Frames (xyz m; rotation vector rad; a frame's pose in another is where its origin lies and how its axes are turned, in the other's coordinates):
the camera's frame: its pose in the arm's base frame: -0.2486 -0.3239 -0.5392 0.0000 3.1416 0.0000
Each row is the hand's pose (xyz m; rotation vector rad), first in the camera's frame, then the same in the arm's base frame.
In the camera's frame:
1: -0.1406 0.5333 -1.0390 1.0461 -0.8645 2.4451
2: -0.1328 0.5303 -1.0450 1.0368 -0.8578 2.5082
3: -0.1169 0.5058 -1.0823 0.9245 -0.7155 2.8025
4: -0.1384 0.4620 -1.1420 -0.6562 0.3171 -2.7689
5: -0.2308 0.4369 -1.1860 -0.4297 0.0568 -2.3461
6: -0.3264 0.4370 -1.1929 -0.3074 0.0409 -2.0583
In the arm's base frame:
1: -0.1080 0.2094 0.4998 2.2813 0.4548 -0.9760
2: -0.1158 0.2064 0.5058 2.3159 0.3908 -0.9573
3: -0.1317 0.1819 0.5431 2.5286 0.1440 -0.8342
4: -0.1102 0.1381 0.6028 2.8152 -0.4078 -0.6672
5: -0.0178 0.1130 0.6468 2.8316 -1.1431 -0.5186
6: 0.0778 0.1131 0.6537 2.6517 -1.5713 -0.3960

